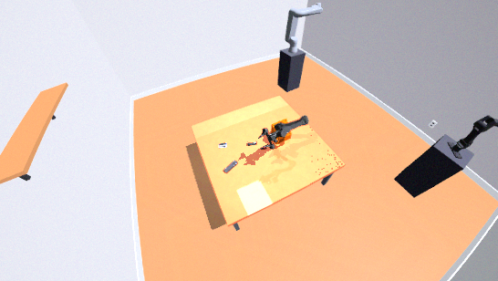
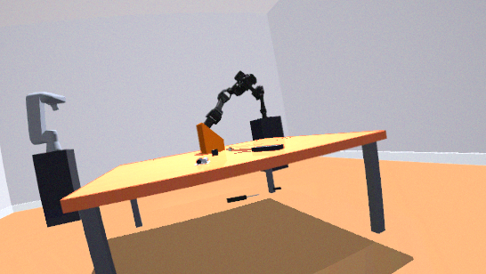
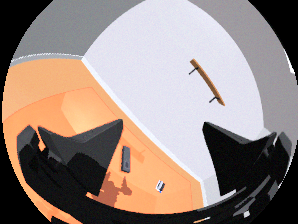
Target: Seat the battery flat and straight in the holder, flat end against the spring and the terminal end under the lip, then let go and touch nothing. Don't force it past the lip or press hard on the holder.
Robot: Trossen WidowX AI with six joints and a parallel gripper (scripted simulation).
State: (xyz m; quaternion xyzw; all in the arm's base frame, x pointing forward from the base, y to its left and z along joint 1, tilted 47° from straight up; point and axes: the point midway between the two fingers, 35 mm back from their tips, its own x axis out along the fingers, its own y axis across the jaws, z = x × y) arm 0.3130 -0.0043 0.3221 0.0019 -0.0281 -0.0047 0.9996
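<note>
The battery is 15 cm behind my gripper tip, 17 cm to the right of it and 37 cm below it.
</note>
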